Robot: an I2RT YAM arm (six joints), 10 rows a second.
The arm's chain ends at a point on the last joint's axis. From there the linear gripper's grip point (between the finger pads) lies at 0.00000 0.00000 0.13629 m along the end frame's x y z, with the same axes.
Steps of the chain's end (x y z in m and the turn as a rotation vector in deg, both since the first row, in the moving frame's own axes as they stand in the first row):
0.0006 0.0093 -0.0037 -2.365 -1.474 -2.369
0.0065 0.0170 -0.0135 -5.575 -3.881 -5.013
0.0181 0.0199 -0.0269 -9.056 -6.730 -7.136
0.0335 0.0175 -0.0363 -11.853 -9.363 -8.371
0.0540 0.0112 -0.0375 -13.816 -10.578 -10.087
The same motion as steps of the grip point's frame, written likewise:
-0.0028 0.0150 -0.0039 -2.365 -1.474 -2.369
-0.0021 0.0306 -0.0145 -5.575 -3.881 -5.013
0.0036 0.0422 -0.0295 -9.056 -6.730 -7.136
0.0136 0.0469 -0.0410 -11.853 -9.363 -8.371
0.0322 0.0456 -0.0437 -13.816 -10.578 -10.087

